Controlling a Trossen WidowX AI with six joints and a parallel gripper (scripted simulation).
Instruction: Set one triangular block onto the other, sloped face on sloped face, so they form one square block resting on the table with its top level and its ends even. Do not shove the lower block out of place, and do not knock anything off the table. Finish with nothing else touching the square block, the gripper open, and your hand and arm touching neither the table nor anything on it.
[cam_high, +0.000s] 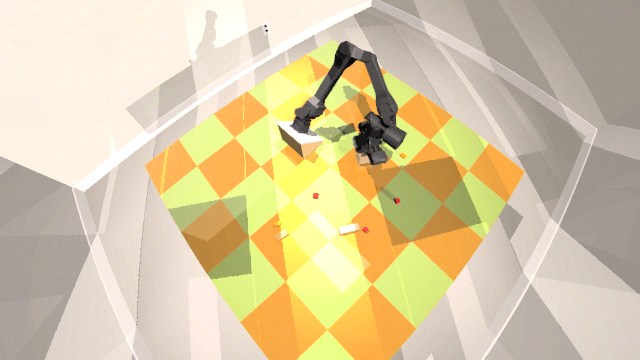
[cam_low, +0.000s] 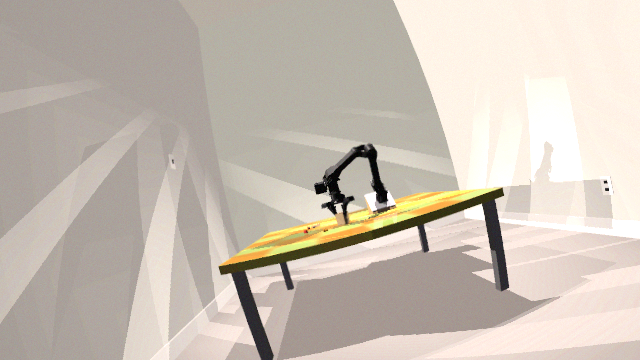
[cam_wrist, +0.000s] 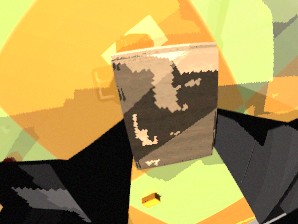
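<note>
Now: the tan triangular block 1 cm above my gripper tip. The rest, counted from my gripper tip: flat tan piece 4 cm behind, 48 cm to the right, 4 cm below.
</note>
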